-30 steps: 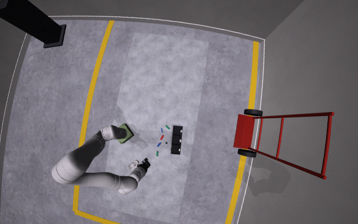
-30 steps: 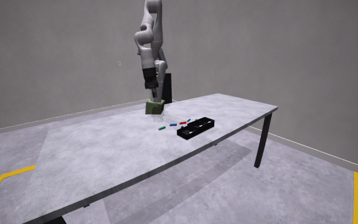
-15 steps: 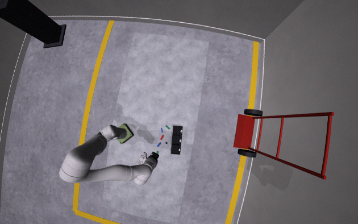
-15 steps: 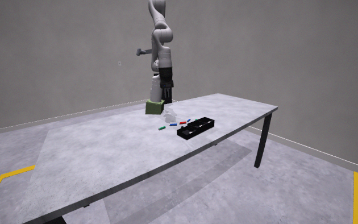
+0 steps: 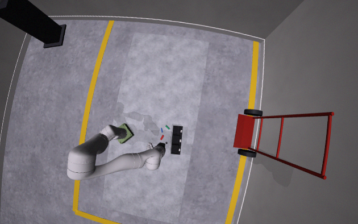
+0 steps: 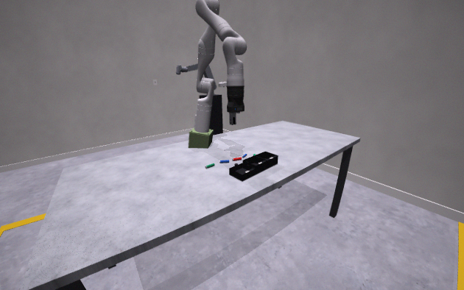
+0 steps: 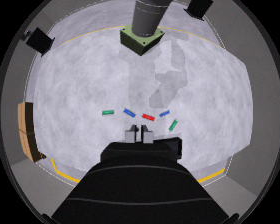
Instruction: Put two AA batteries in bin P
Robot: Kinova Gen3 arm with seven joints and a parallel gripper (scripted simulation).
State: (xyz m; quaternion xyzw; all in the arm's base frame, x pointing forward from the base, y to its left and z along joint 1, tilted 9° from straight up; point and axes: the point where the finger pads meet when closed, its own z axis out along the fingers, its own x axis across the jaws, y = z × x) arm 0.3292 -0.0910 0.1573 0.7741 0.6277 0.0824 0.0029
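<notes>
Now: the black bin 200 mm below my hand, 130 mm ahead of it and 20 mm to the left of it. Also, from my hand: small dark thing: 220 mm below, 30 mm ahead, 10 mm to the right; then red battery: 210 mm below, 40 mm to the left, 10 mm behind.
</notes>
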